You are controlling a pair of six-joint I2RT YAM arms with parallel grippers.
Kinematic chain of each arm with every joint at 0, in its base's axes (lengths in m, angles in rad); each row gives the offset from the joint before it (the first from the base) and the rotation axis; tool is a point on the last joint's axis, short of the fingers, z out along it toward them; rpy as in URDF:
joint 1: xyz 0 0 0.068 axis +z
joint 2: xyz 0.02 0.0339 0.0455 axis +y
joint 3: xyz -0.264 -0.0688 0 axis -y
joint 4: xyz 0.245 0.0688 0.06 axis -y
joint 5: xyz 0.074 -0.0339 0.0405 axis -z
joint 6: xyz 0.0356 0 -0.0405 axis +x
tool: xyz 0 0 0 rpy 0 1.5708 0
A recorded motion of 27 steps. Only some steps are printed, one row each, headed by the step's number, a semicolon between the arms.
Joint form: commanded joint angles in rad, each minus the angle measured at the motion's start. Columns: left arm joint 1, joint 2, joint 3, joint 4, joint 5, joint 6; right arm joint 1, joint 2, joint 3, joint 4, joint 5, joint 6.
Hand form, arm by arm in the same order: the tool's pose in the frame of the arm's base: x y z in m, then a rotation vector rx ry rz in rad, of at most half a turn. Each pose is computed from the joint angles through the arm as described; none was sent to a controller.
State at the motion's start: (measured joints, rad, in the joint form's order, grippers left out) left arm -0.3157 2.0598 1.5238 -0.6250 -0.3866 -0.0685; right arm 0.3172 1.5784 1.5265 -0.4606 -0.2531 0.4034
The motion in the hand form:
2: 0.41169 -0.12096 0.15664 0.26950 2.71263 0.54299; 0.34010 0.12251 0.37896 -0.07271 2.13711 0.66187
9: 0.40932 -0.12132 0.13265 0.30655 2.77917 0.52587; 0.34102 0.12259 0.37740 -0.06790 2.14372 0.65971
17: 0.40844 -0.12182 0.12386 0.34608 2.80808 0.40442; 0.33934 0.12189 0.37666 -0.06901 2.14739 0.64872
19: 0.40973 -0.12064 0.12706 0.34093 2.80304 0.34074; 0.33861 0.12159 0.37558 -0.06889 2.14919 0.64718
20: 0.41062 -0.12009 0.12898 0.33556 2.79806 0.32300; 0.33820 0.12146 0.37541 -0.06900 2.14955 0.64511
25: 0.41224 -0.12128 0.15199 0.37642 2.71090 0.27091; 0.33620 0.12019 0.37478 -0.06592 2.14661 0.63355
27: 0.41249 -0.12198 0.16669 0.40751 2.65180 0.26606; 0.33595 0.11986 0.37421 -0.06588 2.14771 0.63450
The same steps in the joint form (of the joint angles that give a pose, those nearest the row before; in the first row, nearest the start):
2: -0.0065 0.0663 0.0410 -0.0949 -0.0673 0.0117; 0.0065 -0.0060 0.0244 -0.0300 0.0272 -0.0152
9: -0.0065 0.1107 0.0203 -0.0920 -0.0336 0.0147; 0.0061 -0.0022 0.0244 -0.0325 0.0291 -0.0130
17: -0.0011 0.1172 -0.0026 -0.0569 0.0579 0.0358; 0.0064 -0.0084 0.0171 -0.0364 0.0361 -0.0184
19: 0.0058 0.1072 -0.0057 -0.0418 0.0995 0.0377; 0.0063 -0.0118 0.0101 -0.0347 0.0368 -0.0190
20: 0.0085 0.1034 -0.0044 -0.0372 0.1102 0.0370; 0.0065 -0.0134 0.0081 -0.0348 0.0383 -0.0199
25: 0.0089 0.0458 -0.0112 0.0088 0.1342 0.0840; 0.0058 -0.0233 -0.0047 -0.0302 0.0477 -0.0230
27: 0.0074 0.0105 -0.0144 0.0350 0.1328 0.1195; 0.0050 -0.0247 -0.0081 -0.0294 0.0461 -0.0230

